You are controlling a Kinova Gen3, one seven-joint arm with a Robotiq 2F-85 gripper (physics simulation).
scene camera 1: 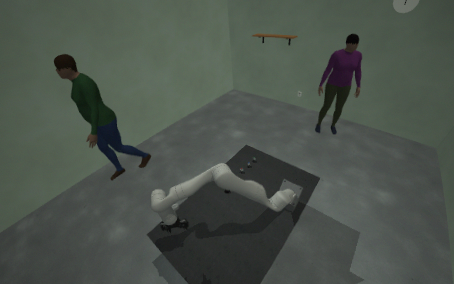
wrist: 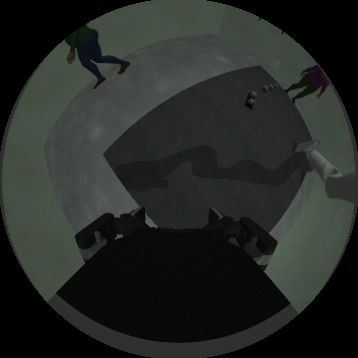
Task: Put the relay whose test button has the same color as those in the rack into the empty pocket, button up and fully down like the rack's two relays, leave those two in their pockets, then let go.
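Frame: origin at the arm's base, x right, y ahead, z up, level; centimetres.
Seen in the pictures: gripper, fingertip midpoint: (scene camera 1: 178, 230) (wrist: 176, 214); arm's base at its link origin: (wrist: 313, 157).
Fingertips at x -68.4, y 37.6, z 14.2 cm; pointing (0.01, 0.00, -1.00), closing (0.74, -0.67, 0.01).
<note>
Pixels of each thing's top centre, then the offset from my fingertips to it. Level surfaces: height alone.
- dark rack at its top centre: (scene camera 1: 228, 186) dx +54.8, dy +9.2, dz -24.3 cm
- pinkish at its top centre: (scene camera 1: 241, 169) dx +75.6, dy +10.1, dz -22.2 cm
- bluish at its top centre: (scene camera 1: 248, 163) dx +85.1, dy +8.8, dz -22.2 cm
- dark surface at its surface level: dz -26.6 cm
The dark rack (scene camera 1: 227, 191) (wrist: 247, 103) is mostly hidden behind the arm in the scene view. In the wrist view it is small at the upper right, with two relays in it that show blue on top; its empty pocket is too small to make out. Three loose relays lie in a row beyond it: one pinkish (scene camera 1: 242, 170), one bluish (scene camera 1: 249, 165) and one teal (scene camera 1: 254, 159). They are tiny in the wrist view, where their button colors are unclear. My gripper (scene camera 1: 175, 228) (wrist: 176, 214) is open and empty, at the near left of the dark surface, far from the rack and relays.
The arm stretches over the dark surface (scene camera 1: 235, 250) (wrist: 210, 115) from its base plate (scene camera 1: 285, 185) on the right. A person in green (scene camera 1: 92, 100) stands at the left and one in purple (scene camera 1: 346, 70) at the back right, both off the surface. A wall shelf (scene camera 1: 275, 36) hangs behind.
</note>
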